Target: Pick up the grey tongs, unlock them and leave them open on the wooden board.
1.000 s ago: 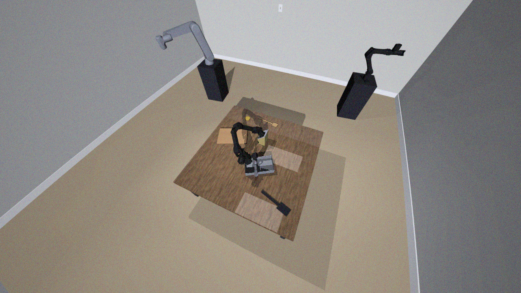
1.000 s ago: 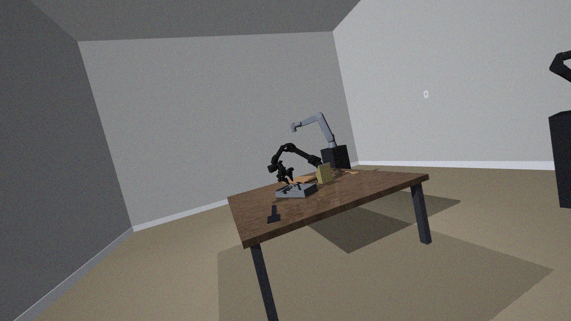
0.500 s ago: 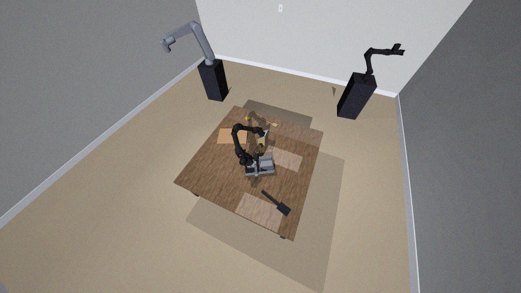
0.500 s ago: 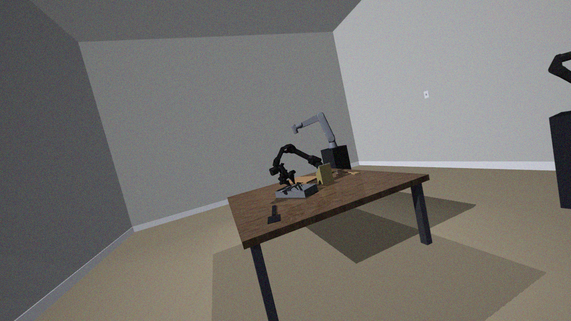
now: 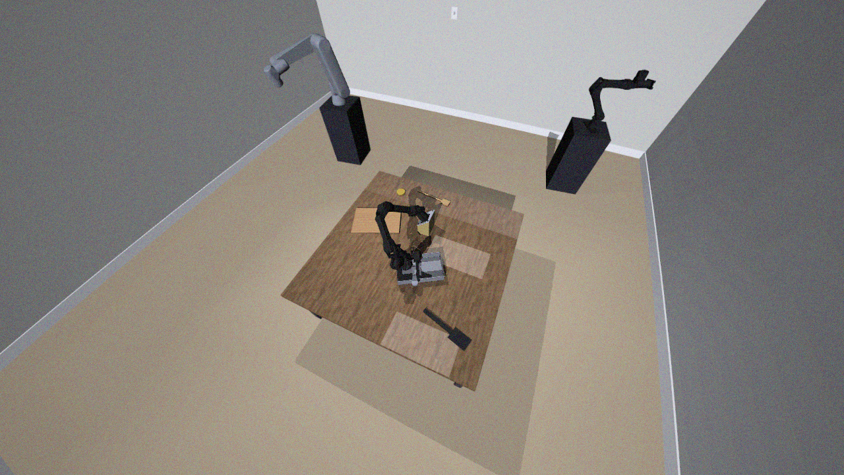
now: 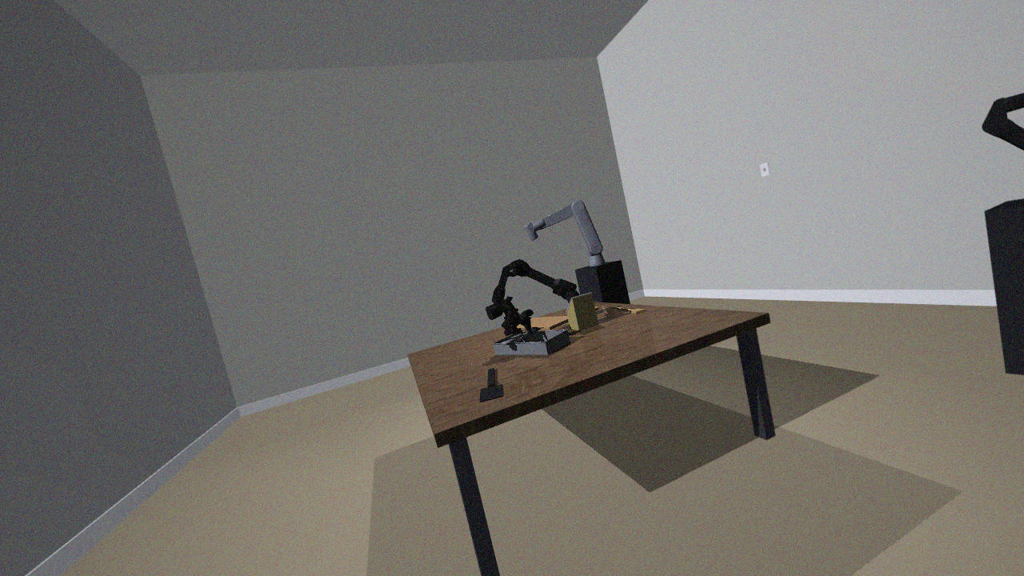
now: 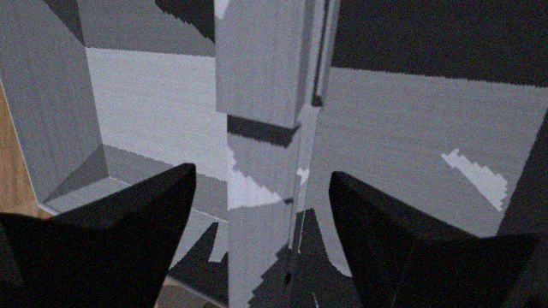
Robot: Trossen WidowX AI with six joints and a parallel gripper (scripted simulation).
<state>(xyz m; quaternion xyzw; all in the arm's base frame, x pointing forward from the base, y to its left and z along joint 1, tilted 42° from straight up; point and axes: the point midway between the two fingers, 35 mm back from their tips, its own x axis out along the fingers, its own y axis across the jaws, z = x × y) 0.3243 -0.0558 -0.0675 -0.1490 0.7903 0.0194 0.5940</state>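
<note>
My gripper tip is now 3 cm to the right of the roasting tin, 2 cm above it and 1 cm short of it. The rest, counted from my gripper tip: light wooden board: 40 cm to the right, 31 cm behind, 4 cm below; black spatula: 34 cm ahead, 31 cm to the left, 4 cm below; yellow piece: 65 cm behind, 32 cm to the right, 4 cm below.
</note>
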